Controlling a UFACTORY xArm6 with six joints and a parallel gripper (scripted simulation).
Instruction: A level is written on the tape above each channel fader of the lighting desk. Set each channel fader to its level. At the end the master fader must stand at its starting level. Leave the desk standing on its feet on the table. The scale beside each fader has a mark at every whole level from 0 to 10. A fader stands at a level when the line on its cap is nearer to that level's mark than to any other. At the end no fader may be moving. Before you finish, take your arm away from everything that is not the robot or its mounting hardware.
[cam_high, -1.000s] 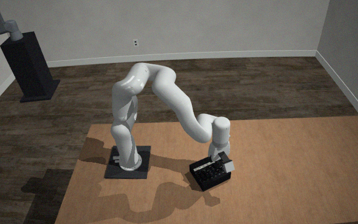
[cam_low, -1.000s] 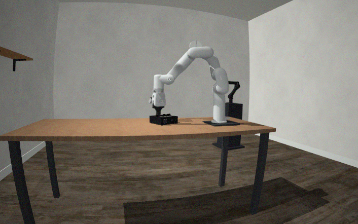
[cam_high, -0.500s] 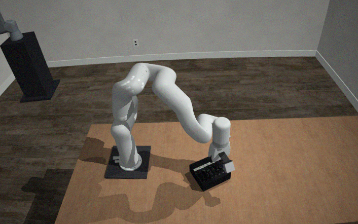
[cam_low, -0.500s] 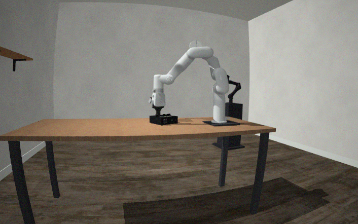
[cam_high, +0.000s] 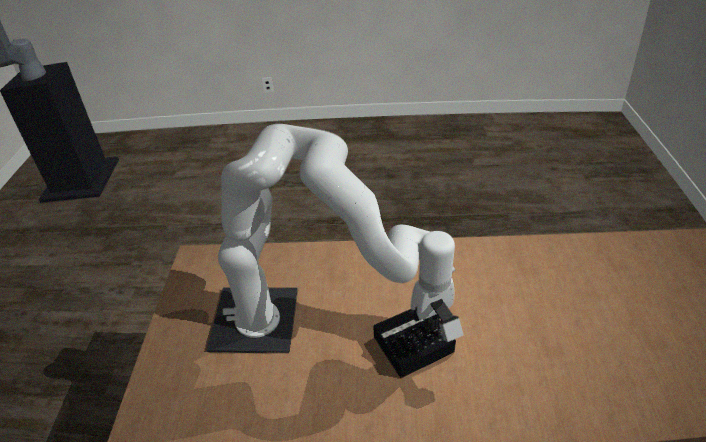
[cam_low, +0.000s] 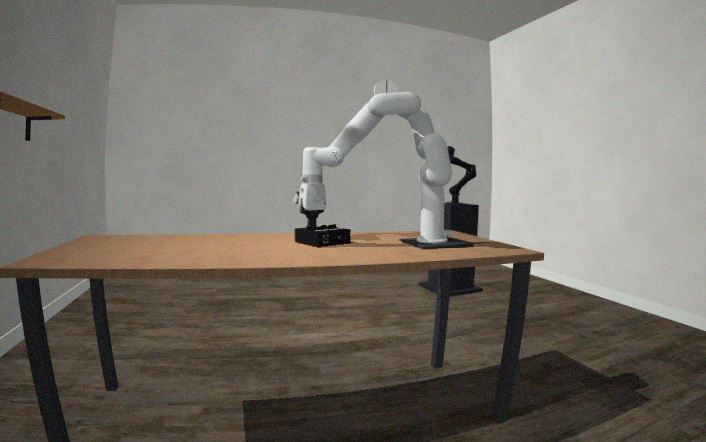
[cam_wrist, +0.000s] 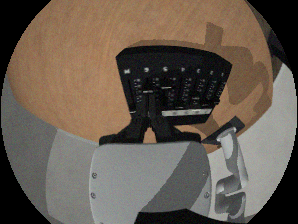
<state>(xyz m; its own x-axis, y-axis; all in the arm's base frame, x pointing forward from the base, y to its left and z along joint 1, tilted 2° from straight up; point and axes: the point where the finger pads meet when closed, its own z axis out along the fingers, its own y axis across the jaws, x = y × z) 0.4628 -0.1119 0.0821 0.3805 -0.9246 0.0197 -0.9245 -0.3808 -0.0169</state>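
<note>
Right now the fader is 2 cm to the left of my hand, 2 cm ahead of it and 1 cm below it.
</note>
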